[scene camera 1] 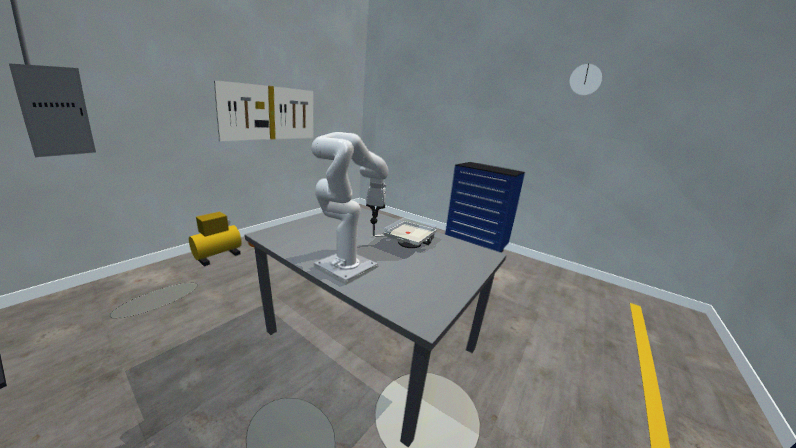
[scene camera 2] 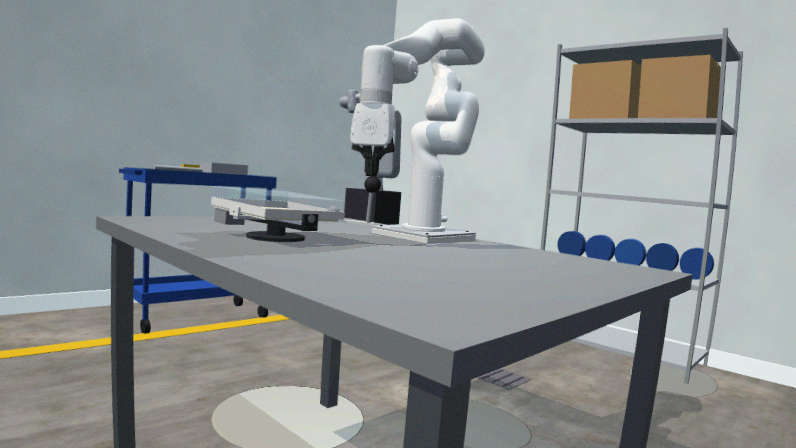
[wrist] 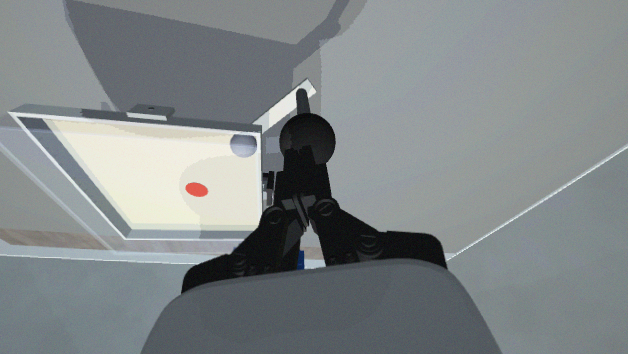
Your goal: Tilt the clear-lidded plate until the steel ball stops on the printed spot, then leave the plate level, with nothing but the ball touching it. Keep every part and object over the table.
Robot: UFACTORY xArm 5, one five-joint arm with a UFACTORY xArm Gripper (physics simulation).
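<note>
The clear-lidded plate (scene camera 1: pixel 396 234) (scene camera 2: pixel 289 213) (wrist: pixel 150 170) sits on a black stand (scene camera 2: pixel 275 237); whether it is exactly level is hard to tell. The steel ball (wrist: pixel 243 145) rests in the plate's corner nearest the handle arm, away from the red printed spot (scene camera 1: pixel 407 232) (wrist: pixel 196 189). A pale arm (wrist: pixel 280 110) runs from that corner to an upright rod (scene camera 2: pixel 370 207) (wrist: pixel 303 102) topped by a black ball knob (scene camera 1: pixel 373 220) (scene camera 2: pixel 372 184) (wrist: pixel 307 131). My gripper (scene camera 1: pixel 374 215) (scene camera 2: pixel 371 173) (wrist: pixel 303 163) is shut and empty, its tips right above the knob, perhaps touching it.
The plate and stand are on the grey table (scene camera 1: pixel 423 294) (scene camera 2: pixel 389 289), near its far edge in the first scene view. The robot's base plate (scene camera 1: pixel 346 268) (scene camera 2: pixel 426 233) is bolted beside them. A blue drawer cabinet (scene camera 1: pixel 483 205) and a blue cart (scene camera 2: pixel 194 176) stand beyond the table.
</note>
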